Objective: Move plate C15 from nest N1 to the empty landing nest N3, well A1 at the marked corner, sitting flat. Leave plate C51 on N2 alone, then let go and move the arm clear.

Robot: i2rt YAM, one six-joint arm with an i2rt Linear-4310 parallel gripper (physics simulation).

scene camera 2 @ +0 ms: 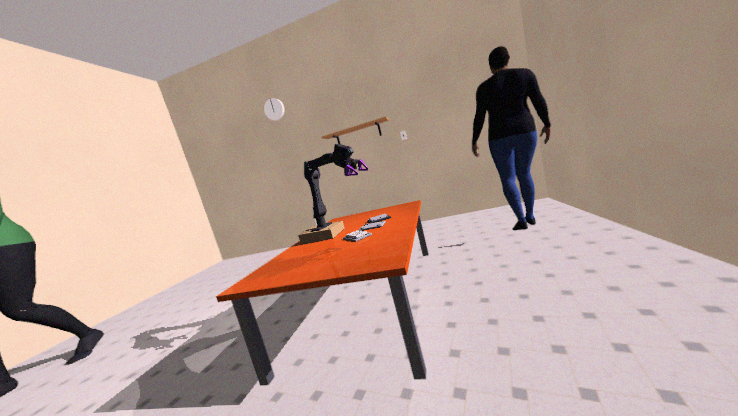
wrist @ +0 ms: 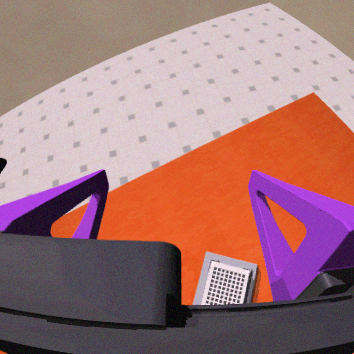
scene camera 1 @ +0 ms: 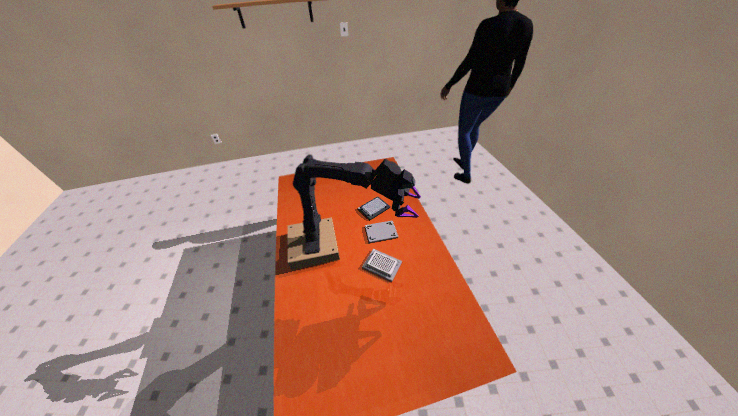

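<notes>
A white plate with dark wells point(scene camera 1: 383, 262) point(wrist: 227, 285) lies on a grey nest point(wrist: 207, 257), the nearest of the three in scene camera 1; its lower end is hidden in the wrist view. A paler grey plate point(scene camera 1: 374, 207) lies on the farthest nest. The middle nest point(scene camera 1: 381, 231) point(scene camera 2: 373, 225) holds no plate and has dark corner marks. Plate and nest labels and the A1 mark are too small to read. My gripper point(scene camera 1: 418, 206) point(scene camera 2: 358, 169) point(wrist: 178, 177) is open and empty, with purple fingers spread wide, high above the table and beyond the farthest nest's right side in scene camera 1.
The arm stands on a wooden base block point(scene camera 1: 330, 242) point(scene camera 2: 321, 235) on the orange table point(scene camera 1: 439, 330) point(scene camera 2: 372, 263), left of the nests. A person in black point(scene camera 1: 496, 56) point(scene camera 2: 509, 103) stands beyond the table. Part of a person in green point(scene camera 2: 12, 227) shows at the left.
</notes>
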